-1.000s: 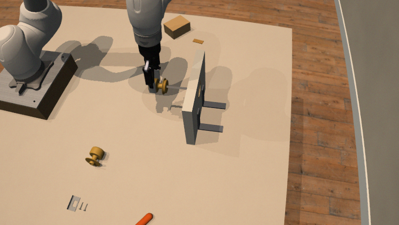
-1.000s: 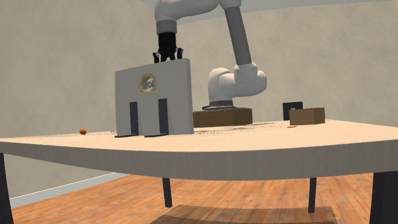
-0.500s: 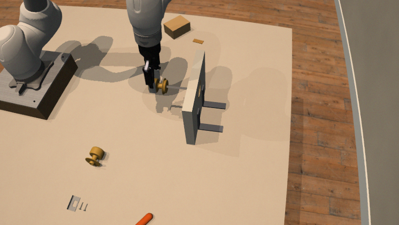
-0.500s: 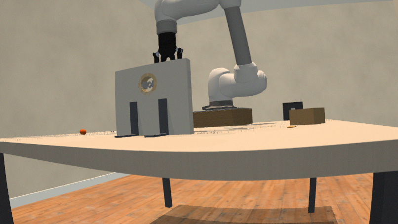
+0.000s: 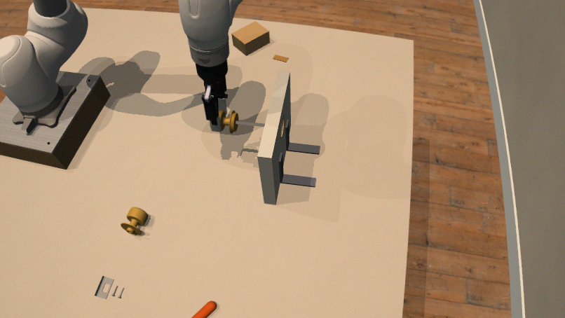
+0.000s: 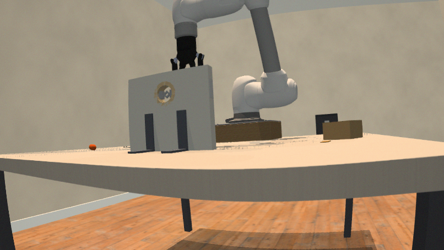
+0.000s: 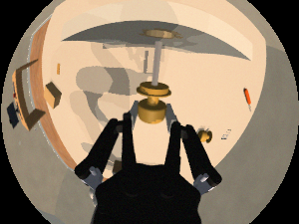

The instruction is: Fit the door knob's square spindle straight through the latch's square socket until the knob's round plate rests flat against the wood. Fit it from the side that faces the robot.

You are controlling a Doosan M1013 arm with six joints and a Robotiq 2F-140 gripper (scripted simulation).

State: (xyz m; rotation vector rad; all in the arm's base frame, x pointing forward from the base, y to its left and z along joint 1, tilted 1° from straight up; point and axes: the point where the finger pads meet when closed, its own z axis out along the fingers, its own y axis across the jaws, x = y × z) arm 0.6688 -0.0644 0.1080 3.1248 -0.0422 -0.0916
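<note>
Right now the wooden door panel is 16 cm ahead of my hand and 5 cm below it. Round my hand: brass knob 22 cm behind, 28 cm to the right, 17 cm below; then orange-handled tool 54 cm to the right, 19 cm below; then small brass plate 10 cm ahead, 47 cm to the left, 20 cm below.
</note>
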